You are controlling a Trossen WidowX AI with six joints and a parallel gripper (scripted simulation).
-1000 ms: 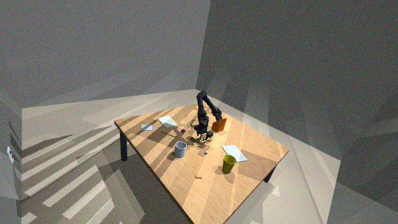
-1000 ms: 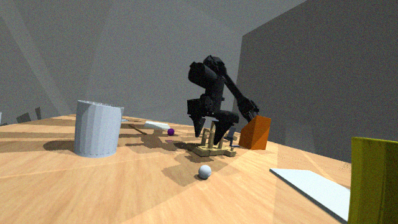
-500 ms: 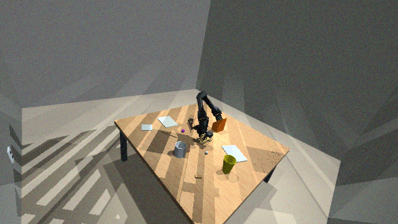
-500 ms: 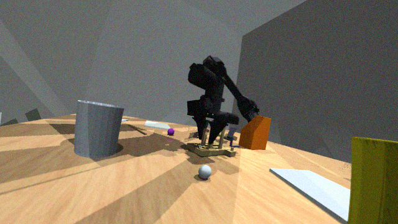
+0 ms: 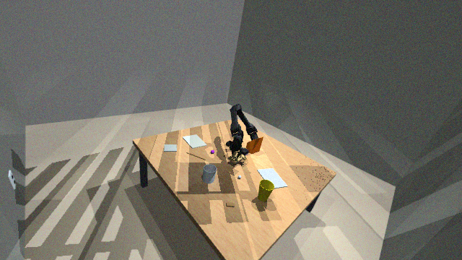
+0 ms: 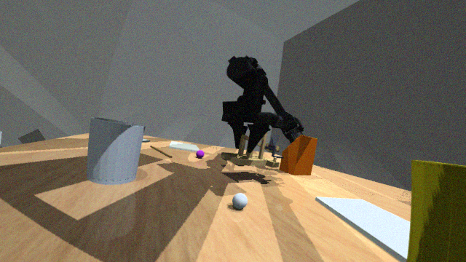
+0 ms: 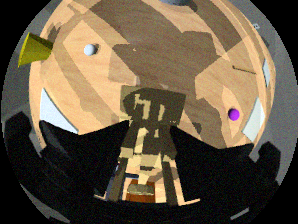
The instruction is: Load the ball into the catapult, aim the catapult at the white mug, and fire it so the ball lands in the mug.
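Now: gripper tip 20 cm to the left of the purple ball, 9 cm short of it and 6 cm above it. Also, from my gripper tip: wooden catapult: 7 cm behind, 2 cm above, 1 cm to the right; then frame: 5 cm above, 4 cm behind, 1 cm to the right; then white ball: 16 cm to the left, 6 cm below, 6 cm ahead.
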